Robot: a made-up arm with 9 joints.
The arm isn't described. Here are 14 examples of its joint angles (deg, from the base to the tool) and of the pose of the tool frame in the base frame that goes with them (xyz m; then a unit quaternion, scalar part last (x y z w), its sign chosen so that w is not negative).
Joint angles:
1: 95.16 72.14 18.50 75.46 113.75 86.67 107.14 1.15 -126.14
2: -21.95 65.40 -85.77 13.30 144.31 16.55 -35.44 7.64 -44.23
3: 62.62 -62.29 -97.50 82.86 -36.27 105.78 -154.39 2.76 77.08
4: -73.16 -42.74 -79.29 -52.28 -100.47 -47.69 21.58 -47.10 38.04
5: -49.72 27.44 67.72 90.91 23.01 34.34 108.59 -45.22 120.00
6: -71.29 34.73 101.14 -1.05 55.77 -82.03 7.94 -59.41 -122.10
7: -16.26 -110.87 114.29 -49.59 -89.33 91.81 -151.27 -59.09 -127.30
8: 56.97 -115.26 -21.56 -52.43 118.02 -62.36 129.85 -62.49 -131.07
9: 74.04 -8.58 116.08 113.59 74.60 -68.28 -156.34 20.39 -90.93
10: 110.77 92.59 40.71 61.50 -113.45 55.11 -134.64 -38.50 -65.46
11: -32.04 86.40 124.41 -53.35 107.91 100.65 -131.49 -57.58 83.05
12: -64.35 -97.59 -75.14 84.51 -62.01 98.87 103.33 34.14 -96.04
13: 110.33 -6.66 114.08 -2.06 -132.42 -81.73 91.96 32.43 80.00
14: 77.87 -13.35 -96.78 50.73 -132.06 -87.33 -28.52 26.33 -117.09
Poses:
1: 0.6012 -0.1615 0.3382 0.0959 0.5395 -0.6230 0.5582
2: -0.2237 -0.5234 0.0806 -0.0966 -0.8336 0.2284 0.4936
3: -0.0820 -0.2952 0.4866 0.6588 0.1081 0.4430 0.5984
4: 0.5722 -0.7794 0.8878 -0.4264 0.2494 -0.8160 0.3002
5: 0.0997 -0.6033 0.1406 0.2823 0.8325 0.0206 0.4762
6: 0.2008 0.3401 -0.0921 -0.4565 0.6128 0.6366 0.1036
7: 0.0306 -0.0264 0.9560 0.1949 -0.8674 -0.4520 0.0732
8: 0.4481 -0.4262 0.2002 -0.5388 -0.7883 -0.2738 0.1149
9: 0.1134 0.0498 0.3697 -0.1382 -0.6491 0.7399 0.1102
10: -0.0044 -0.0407 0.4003 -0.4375 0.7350 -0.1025 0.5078
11: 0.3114 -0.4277 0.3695 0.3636 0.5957 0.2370 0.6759
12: 0.2810 -0.7404 0.7851 0.9144 -0.2077 0.1109 0.3293
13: 0.4457 -0.4598 0.7853 -0.3931 0.7642 -0.5083 0.0563
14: 0.4980 0.1954 0.5256 0.7026 0.1542 0.6210 0.3112
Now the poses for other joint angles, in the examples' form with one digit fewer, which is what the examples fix.
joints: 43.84 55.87 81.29 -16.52 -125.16 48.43 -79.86 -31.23 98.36
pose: 0.226 0.246 0.280 -0.331 -0.789 -0.432 0.287
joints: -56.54 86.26 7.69 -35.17 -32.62 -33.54 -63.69 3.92 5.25
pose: 0.360 -0.336 0.782 0.035 0.099 0.899 0.425
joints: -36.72 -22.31 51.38 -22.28 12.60 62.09 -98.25 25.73 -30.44
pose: 0.469 -0.186 0.628 -0.289 0.779 0.031 0.556
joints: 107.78 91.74 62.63 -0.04 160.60 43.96 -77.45 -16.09 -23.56
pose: 0.101 0.211 0.668 -0.464 0.145 0.644 0.591
